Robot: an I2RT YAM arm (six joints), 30 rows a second.
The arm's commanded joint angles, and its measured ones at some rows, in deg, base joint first. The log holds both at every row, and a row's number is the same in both.
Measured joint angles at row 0:
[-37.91, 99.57, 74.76, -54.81, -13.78, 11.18]
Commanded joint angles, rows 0 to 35:
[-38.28, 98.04, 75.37, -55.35, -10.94, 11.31]
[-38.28, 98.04, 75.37, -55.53, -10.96, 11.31]
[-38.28, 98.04, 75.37, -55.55, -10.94, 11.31]
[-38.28, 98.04, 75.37, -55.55, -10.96, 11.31]
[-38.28, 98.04, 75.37, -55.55, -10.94, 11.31]
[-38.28, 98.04, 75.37, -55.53, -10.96, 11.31]
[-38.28, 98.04, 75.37, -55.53, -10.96, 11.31]
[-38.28, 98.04, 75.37, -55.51, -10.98, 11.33]
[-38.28, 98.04, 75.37, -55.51, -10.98, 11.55]
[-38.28, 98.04, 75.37, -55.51, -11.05, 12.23]
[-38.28, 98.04, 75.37, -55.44, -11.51, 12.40]
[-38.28, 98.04, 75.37, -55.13, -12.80, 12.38]
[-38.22, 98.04, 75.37, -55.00, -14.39, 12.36]
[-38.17, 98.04, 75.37, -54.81, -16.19, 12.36]
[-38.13, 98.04, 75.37, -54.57, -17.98, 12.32]
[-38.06, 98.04, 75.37, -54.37, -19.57, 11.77]
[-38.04, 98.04, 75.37, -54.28, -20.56, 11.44]
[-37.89, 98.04, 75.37, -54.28, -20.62, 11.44]
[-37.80, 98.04, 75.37, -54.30, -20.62, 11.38]
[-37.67, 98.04, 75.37, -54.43, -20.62, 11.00]
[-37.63, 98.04, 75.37, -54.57, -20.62, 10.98]
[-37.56, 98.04, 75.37, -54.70, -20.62, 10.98]
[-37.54, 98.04, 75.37, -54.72, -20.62, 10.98]
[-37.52, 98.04, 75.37, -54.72, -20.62, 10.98]
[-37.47, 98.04, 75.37, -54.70, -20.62, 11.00]
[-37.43, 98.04, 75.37, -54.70, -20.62, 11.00]
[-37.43, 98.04, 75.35, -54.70, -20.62, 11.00]
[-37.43, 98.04, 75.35, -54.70, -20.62, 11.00]
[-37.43, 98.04, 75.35, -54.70, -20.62, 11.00]
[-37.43, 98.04, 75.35, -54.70, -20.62, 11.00]
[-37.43, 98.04, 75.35, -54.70, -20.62, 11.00]
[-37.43, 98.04, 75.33, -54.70, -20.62, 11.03]
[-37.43, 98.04, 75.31, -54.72, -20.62, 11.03]
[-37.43, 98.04, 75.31, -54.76, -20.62, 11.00]
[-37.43, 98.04, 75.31, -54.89, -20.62, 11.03]
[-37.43, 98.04, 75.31, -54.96, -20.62, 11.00]
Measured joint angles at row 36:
[-37.82, 99.55, 74.76, -54.72, -19.77, 11.49]
